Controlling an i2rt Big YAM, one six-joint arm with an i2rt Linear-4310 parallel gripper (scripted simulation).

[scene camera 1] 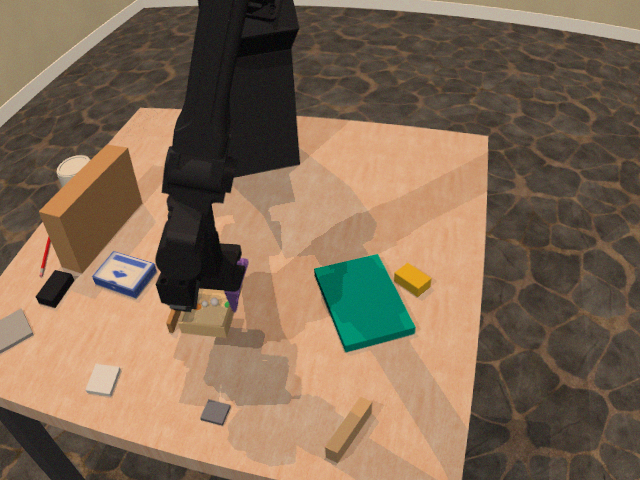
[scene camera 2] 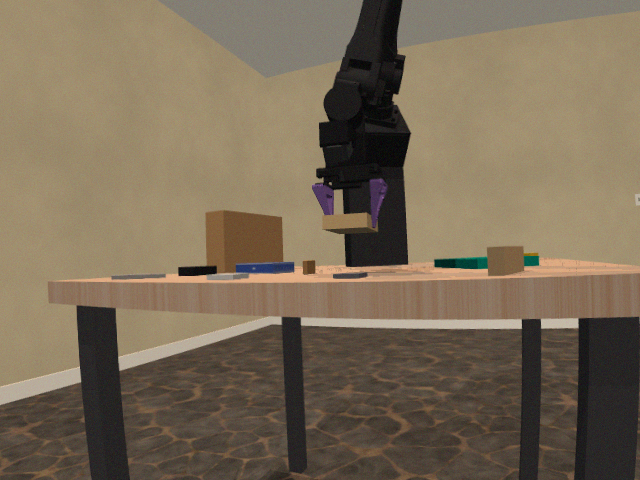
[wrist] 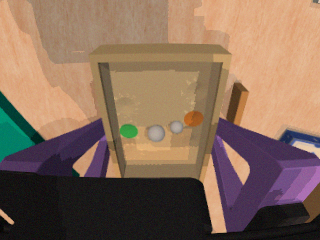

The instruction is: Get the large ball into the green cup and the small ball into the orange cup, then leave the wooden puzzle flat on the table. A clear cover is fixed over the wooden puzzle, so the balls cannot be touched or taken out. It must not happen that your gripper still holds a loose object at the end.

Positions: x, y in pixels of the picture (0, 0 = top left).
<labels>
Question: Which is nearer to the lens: the cardboard box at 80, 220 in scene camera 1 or the green book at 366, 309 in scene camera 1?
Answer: The green book.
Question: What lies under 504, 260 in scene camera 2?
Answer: A tan bar.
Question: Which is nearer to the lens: the black block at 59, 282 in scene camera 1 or the green book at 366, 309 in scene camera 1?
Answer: The green book.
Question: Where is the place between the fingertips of the gripper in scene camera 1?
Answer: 212, 307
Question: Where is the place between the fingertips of the gripper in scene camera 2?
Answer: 352, 229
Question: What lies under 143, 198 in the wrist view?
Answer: The gripper.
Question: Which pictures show the wooden puzzle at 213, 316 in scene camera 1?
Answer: Scene camera 1, scene camera 2 and the wrist view: all of them.
</labels>
